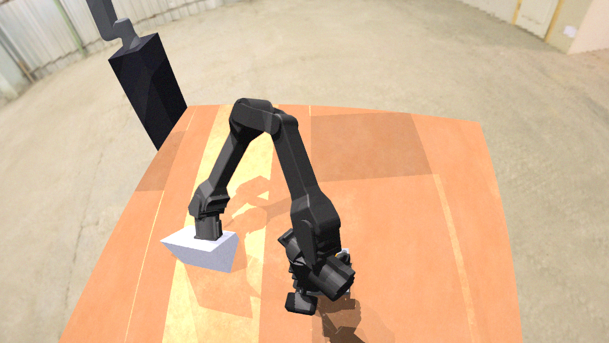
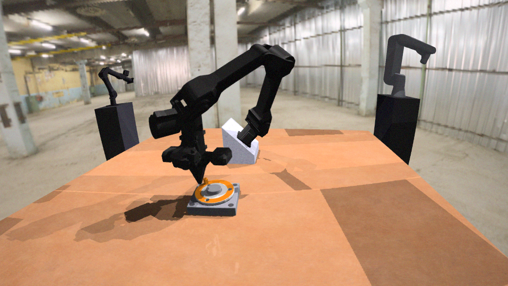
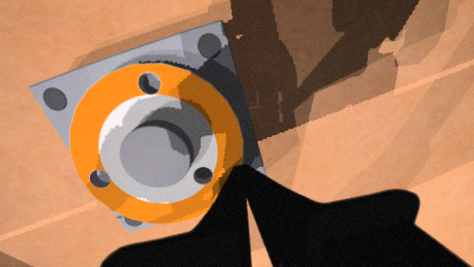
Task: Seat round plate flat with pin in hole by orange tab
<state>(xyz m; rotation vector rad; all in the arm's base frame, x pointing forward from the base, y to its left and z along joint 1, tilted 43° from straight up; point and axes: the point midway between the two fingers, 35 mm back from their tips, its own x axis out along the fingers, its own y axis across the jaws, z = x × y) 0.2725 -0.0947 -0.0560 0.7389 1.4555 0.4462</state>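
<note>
The square grey base lies 4 cm to the left of my gripper tip, 3 cm ahead of it and 2 cm below it.
</note>
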